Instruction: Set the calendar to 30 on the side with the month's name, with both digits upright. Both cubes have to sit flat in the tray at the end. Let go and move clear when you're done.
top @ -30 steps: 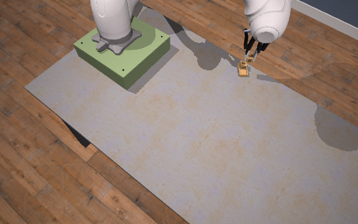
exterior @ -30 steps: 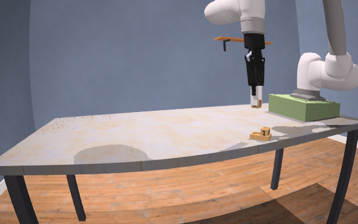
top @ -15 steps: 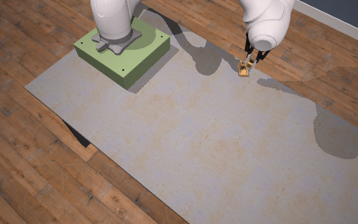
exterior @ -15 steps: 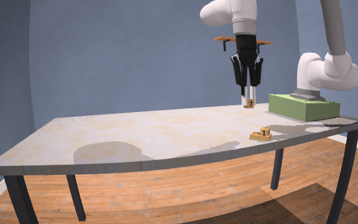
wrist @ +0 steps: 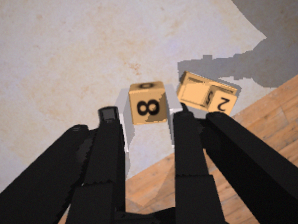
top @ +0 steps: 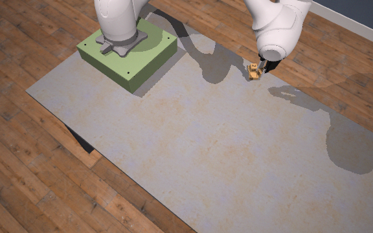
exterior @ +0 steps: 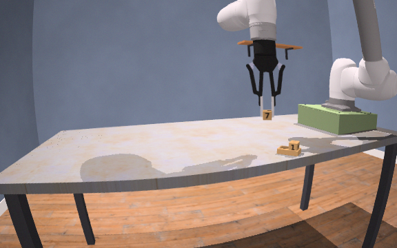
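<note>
My hand is 5 cm past the wooden calendar tray, 7 cm to the right of it and 14 cm above it. Round my hand: wooden cube: 3 cm below.
</note>
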